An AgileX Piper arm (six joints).
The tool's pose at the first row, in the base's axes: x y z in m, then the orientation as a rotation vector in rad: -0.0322 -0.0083 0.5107 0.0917 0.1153 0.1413
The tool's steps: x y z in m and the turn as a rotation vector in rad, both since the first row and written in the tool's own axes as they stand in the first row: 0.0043 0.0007 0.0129 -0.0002 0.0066 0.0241; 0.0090 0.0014 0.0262 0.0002 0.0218 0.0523; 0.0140 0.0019 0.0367 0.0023 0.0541 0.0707; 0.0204 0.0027 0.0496 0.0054 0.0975 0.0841; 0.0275 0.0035 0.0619 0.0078 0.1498 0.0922
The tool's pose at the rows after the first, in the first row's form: -0.0265 -0.0081 0.5231 0.0925 0.1208 0.1657; -0.0204 -0.0078 0.5358 0.0934 0.1347 0.1945; -0.0142 -0.0074 0.5457 0.0943 0.1663 0.2143; -0.0065 -0.0068 0.5578 0.0951 0.2092 0.2295; 0.0019 -0.0060 0.5693 0.0942 0.2613 0.2399
